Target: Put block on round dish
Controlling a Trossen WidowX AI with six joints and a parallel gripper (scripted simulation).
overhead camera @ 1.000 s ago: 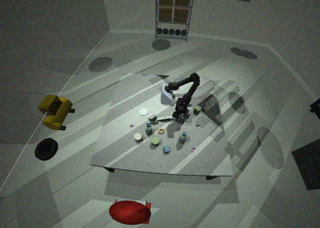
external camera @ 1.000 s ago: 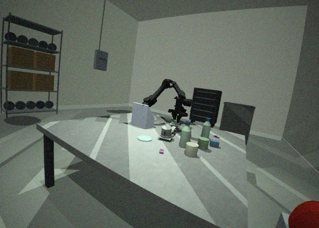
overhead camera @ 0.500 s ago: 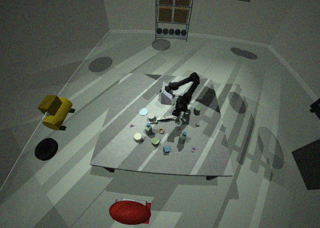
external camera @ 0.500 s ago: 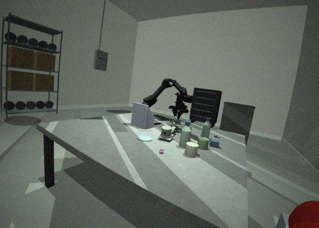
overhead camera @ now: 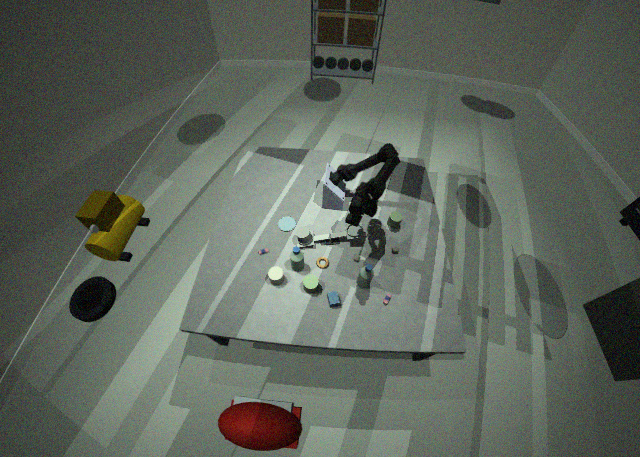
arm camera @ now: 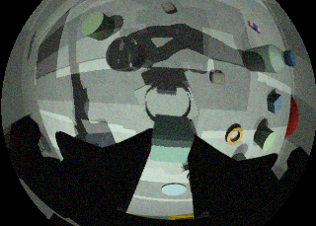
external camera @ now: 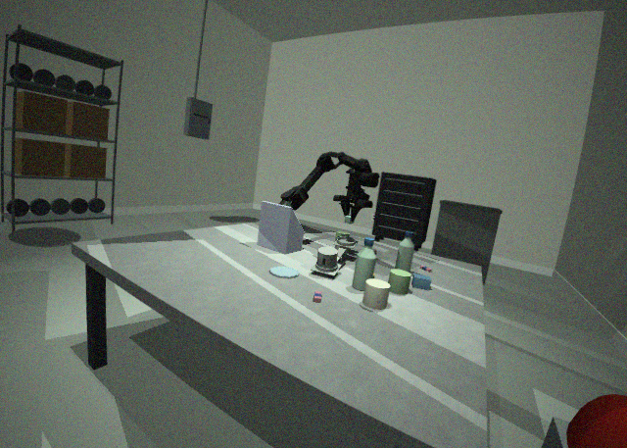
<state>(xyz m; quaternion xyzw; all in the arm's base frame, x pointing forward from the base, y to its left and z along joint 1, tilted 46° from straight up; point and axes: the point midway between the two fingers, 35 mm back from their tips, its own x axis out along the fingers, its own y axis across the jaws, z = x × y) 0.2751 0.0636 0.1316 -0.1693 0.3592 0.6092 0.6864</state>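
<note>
My gripper tip is now 40 mm past the round pale-blue dish, 360 mm to the left of it and 170 mm above it. The rest, counted from my gripper tip: blue block: 360 mm ahead, 60 mm to the right, 150 mm below; then cream cylinder: 300 mm ahead, 360 mm to the right, 140 mm below.
</note>
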